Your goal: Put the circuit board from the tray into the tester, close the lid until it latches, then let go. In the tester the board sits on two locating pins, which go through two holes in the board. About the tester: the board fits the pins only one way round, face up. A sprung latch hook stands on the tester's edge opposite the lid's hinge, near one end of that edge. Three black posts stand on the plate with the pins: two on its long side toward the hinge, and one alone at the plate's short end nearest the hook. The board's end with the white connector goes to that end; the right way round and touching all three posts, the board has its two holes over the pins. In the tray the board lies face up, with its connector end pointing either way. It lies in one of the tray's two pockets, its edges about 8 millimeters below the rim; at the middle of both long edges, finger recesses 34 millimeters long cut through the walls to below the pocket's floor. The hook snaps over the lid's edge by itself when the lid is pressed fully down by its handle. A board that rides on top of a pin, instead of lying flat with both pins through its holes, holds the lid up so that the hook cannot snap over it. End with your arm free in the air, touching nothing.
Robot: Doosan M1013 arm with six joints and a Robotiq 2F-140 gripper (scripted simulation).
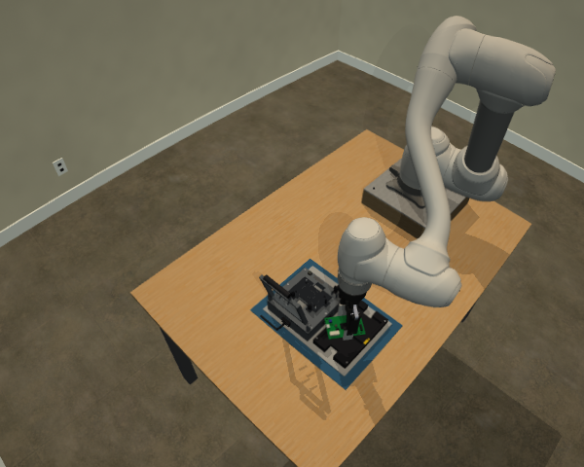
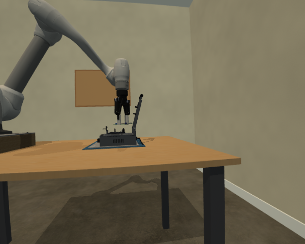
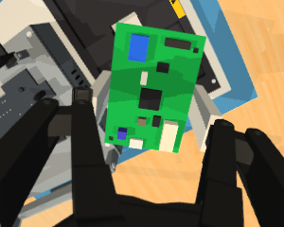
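Now: hand 2 cm above the green circuit board. From my hand the other things lie so: tester 13 cm to the right, 2 cm below; then latch hook 12 cm to the right, 10 cm behind, 5 cm below; then tester lid 17 cm to the right, 9 cm ahead, 5 cm above.
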